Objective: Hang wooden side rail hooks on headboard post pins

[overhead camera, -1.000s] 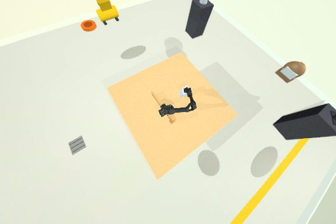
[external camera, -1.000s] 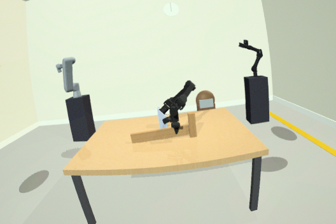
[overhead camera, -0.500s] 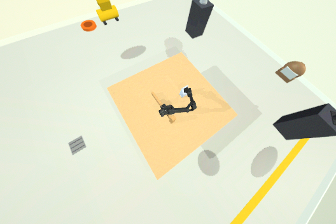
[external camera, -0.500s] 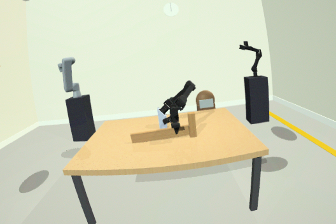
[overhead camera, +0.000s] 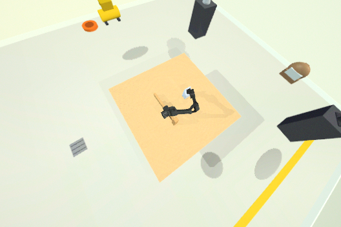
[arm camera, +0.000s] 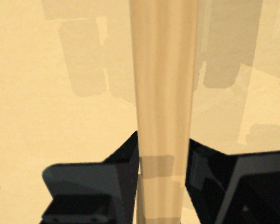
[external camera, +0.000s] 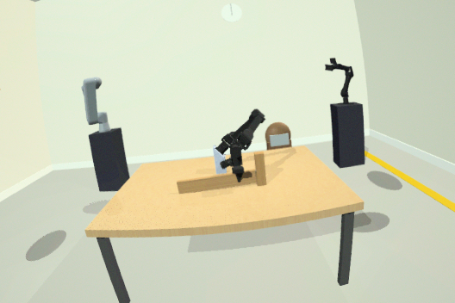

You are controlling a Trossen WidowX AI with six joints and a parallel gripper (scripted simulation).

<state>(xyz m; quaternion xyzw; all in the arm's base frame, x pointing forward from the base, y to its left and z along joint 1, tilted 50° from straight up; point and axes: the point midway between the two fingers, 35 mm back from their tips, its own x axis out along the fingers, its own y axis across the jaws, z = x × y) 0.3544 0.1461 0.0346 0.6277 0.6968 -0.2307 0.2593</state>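
My gripper tip is 120 mm to the right of the headboard post, 50 mm below it and 10 mm past it.
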